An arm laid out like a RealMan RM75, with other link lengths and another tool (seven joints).
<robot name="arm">
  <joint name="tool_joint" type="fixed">
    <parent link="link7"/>
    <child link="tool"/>
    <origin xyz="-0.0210 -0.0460 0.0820" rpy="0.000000 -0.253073 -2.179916"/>
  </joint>
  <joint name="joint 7" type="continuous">
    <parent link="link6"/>
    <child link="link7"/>
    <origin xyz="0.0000 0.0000 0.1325"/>
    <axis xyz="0 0 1"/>
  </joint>
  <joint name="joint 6" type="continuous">
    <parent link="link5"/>
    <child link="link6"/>
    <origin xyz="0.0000 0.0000 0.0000"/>
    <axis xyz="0 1 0"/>
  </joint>
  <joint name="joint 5" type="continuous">
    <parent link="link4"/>
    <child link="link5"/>
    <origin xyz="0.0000 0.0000 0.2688"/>
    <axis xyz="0 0 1"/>
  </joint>
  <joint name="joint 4" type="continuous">
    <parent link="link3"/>
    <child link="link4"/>
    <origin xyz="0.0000 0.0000 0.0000"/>
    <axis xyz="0 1 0"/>
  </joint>
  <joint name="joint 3" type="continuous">
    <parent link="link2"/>
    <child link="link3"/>
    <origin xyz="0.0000 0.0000 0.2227"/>
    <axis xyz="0 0 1"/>
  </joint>
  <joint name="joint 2" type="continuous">
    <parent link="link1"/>
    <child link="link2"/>
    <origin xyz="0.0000 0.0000 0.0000"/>
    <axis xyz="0 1 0"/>
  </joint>
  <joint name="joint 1" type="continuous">
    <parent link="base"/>
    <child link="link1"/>
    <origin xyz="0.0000 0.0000 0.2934"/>
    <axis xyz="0 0 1"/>
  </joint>
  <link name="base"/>
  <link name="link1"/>
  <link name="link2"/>
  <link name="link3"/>
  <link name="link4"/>
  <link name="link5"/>
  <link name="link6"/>
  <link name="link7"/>
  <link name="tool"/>
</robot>
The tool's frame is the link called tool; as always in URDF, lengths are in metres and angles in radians. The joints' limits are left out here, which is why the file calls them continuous.
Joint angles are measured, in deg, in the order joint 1, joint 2, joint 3, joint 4, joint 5, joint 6, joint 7. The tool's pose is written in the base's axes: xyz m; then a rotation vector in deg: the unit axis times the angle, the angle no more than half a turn. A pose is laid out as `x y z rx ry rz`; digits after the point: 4 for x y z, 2 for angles.
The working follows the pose.
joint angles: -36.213, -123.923, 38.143, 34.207, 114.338, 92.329, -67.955
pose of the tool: -0.2085 0.4199 -0.0387 55.51 127.42 24.31
Where each joint sits with the arm in this pose, in the base's axes (m; each line is computed from the numbers above, not from the rounded line before):
joint 1: 0.0000 0.0000 0.2934
joint 2: 0.0000 0.0000 0.2934
joint 3: -0.1491 0.1092 0.1691
joint 4: -0.1491 0.1092 0.1691
joint 5: -0.2963 0.3326 0.1437
joint 6: -0.2963 0.3326 0.1437
joint 7: -0.2248 0.3610 0.0358
the tool: -0.2085 0.4199 -0.0387

